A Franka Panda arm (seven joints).
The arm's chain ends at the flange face. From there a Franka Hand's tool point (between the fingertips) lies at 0.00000 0.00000 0.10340 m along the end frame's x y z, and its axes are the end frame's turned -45 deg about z.
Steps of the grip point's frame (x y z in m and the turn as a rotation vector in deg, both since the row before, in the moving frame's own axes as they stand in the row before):
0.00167, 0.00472, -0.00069, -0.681, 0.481, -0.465
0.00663, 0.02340, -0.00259, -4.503, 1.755, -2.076
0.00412, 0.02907, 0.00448, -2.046, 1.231, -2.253
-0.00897, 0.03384, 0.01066, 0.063, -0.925, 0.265
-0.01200, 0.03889, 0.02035, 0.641, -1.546, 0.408
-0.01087, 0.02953, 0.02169, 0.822, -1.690, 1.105
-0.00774, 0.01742, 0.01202, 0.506, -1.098, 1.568
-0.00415, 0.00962, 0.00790, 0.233, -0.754, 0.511
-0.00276, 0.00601, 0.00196, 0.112, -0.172, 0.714
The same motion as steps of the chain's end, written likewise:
0.00303, 0.00191, -0.00068, -0.141, 0.822, -0.465
0.01320, 0.00850, -0.00222, -1.943, 4.425, -2.076
0.01927, 0.01669, 0.00457, -0.576, 2.317, -2.253
0.01885, 0.02917, 0.01067, -0.610, -0.699, 0.265
0.02181, 0.03484, 0.02039, -0.640, -1.546, 0.408
0.01641, 0.02749, 0.02175, -0.614, -1.776, 1.105
0.00890, 0.01706, 0.01204, -0.419, -1.134, 1.568
0.00513, 0.00908, 0.00791, -0.368, -0.698, 0.511
0.00266, 0.00613, 0.00196, -0.042, -0.201, 0.714

